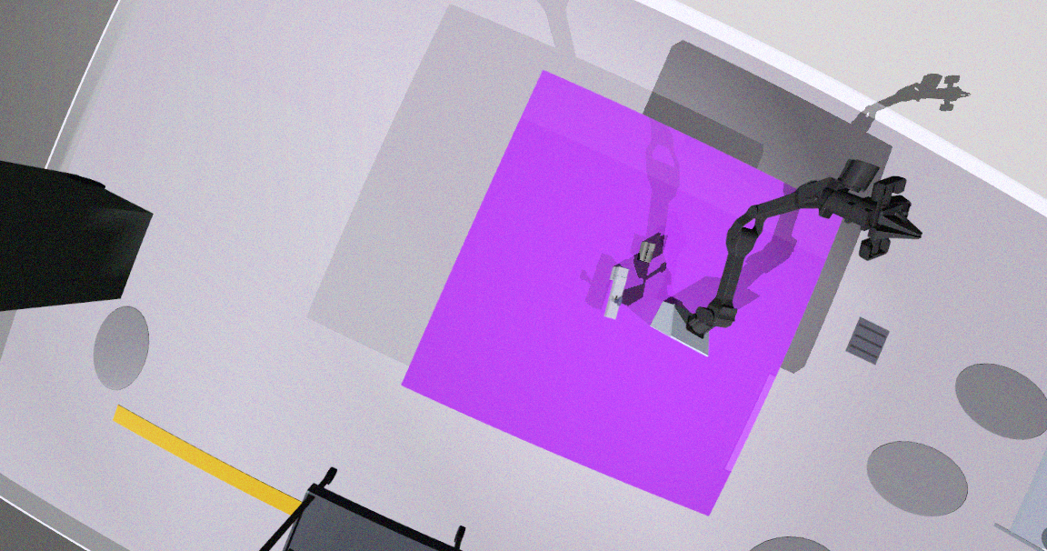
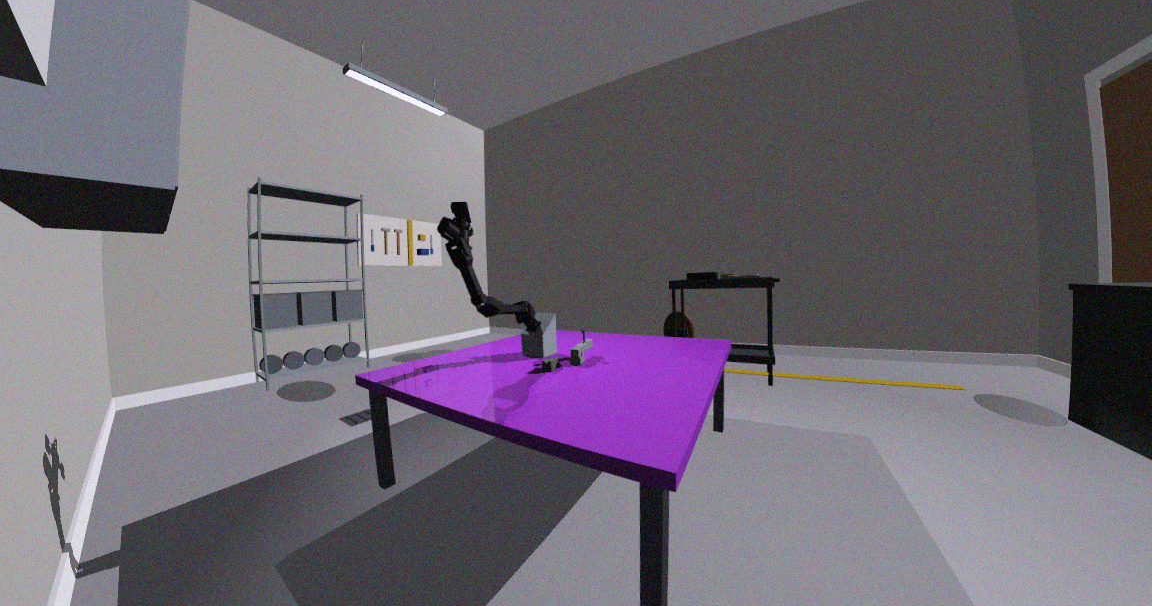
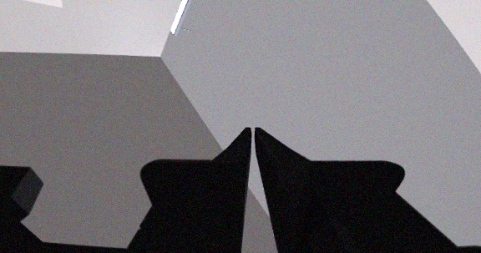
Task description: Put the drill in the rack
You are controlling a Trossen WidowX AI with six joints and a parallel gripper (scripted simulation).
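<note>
The dark key lies 310 mm ahead of my gripper tip, 400 mm to the left of it and 600 mm below it. The rest, counted from my gripper tip: slim drill (320 mm ahead, 350 mm to the left, 640 mm below); rack (290 mm ahead, 190 mm to the left, 680 mm below); pale grey block (320 mm ahead, 370 mm to the left, 650 mm below).
</note>
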